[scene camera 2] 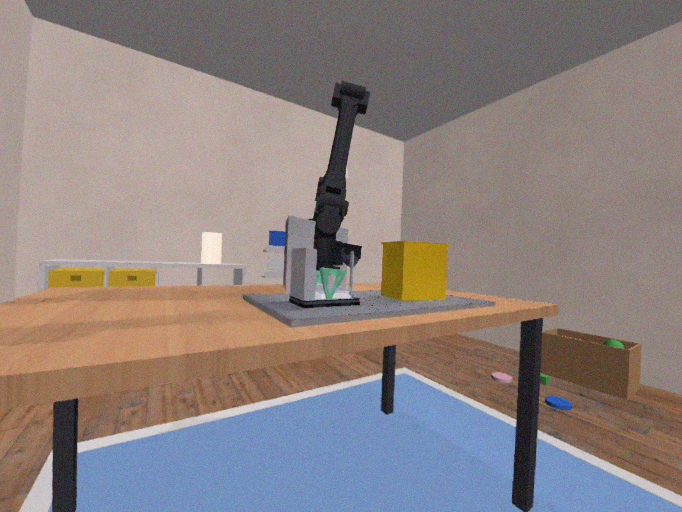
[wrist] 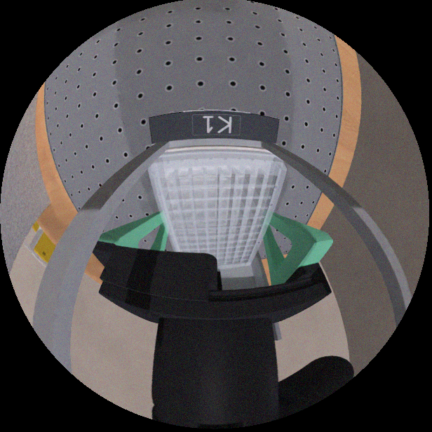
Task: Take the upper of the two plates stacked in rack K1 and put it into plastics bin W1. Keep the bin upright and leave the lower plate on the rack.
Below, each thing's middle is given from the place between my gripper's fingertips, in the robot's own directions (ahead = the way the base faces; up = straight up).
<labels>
Now: hand 2 cm below the pale gridded plate (wrist: 219, 201). Round my hand: yellow plastics bin (scene camera 2: 411, 270): 36 cm to the left, 7 cm above.
</labels>
